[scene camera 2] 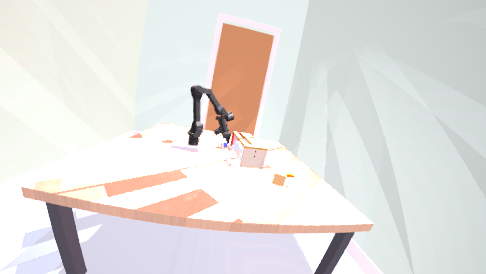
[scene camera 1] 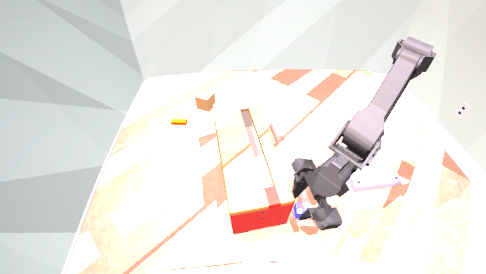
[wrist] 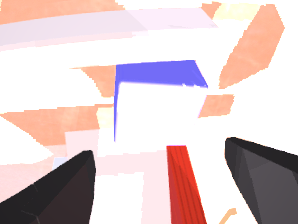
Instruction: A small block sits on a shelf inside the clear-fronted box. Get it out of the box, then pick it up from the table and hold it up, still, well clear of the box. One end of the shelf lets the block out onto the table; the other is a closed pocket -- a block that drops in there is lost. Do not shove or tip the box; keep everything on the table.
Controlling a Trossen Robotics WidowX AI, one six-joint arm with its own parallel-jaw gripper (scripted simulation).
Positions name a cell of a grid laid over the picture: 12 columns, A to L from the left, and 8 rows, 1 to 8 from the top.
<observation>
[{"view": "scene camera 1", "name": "my gripper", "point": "H7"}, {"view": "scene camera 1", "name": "long box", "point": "G6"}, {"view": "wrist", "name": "my gripper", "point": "G6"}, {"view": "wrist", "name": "long box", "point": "C2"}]
</observation>
